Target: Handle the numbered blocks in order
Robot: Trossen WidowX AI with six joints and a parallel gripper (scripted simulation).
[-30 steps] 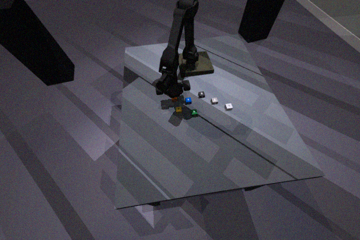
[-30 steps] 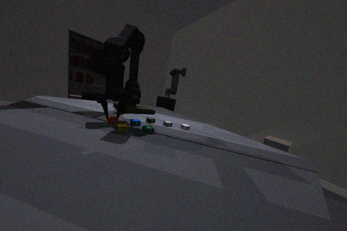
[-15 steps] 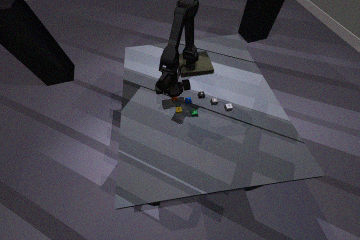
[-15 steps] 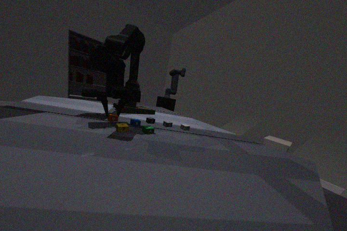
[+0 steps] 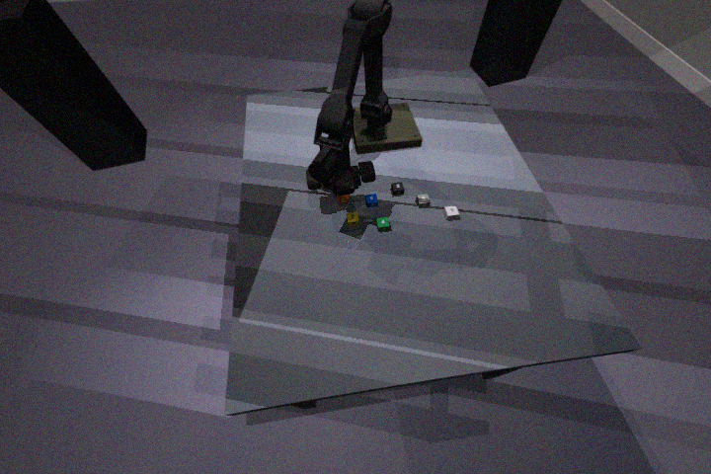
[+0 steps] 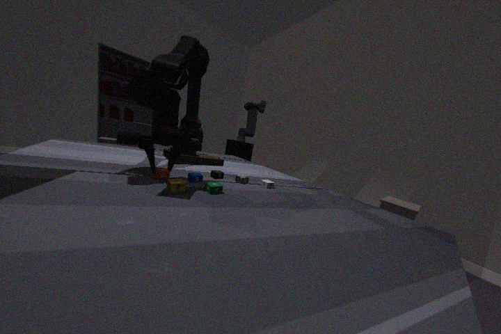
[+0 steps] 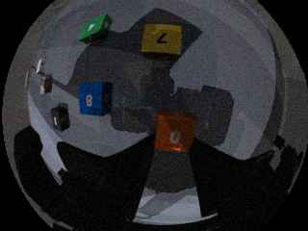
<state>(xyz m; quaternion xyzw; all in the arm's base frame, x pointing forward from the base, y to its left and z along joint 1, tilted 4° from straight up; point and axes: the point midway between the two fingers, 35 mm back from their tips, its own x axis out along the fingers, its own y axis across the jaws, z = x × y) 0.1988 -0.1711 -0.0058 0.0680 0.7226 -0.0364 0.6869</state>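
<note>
The orange block lies 10 mm ahead of my gripper tip. Also, from my gripper tip: green block 140 mm ahead, 80 mm to the left; then blue block 80 mm to the left, 50 mm ahead; then yellow block 90 mm ahead.
</note>
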